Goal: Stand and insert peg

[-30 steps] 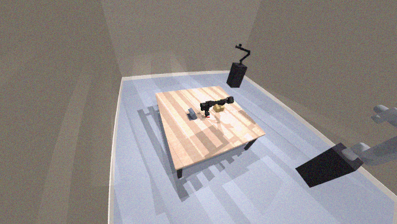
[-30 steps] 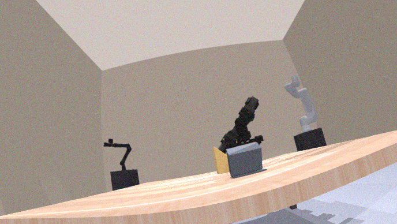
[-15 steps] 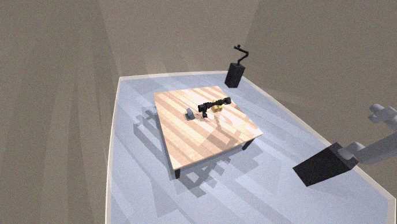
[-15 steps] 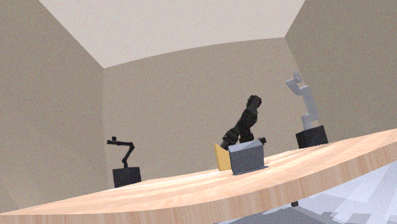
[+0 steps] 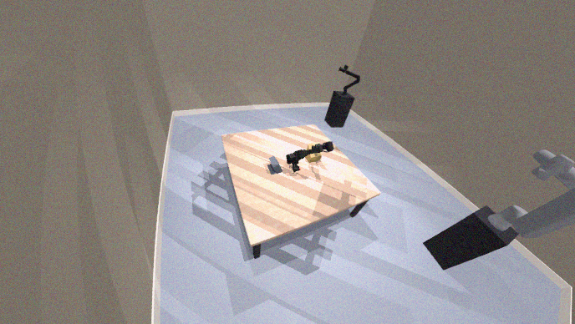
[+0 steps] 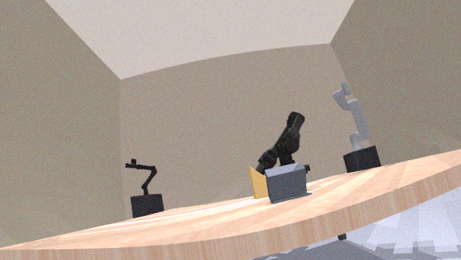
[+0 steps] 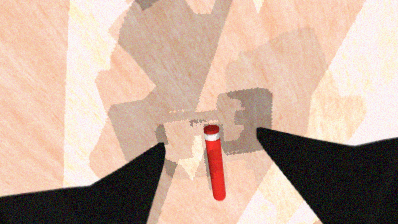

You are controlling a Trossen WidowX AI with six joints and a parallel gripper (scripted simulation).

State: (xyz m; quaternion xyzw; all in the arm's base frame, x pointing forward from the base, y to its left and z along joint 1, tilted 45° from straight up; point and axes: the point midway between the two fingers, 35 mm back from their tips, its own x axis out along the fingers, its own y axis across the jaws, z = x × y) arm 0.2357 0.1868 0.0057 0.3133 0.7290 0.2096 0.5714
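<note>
The red peg lies 10 mm behind my gripper tip. Also, from my gripper tip: sloped panel (180 mm ahead, 50 mm above, 40 mm to the right).
</note>
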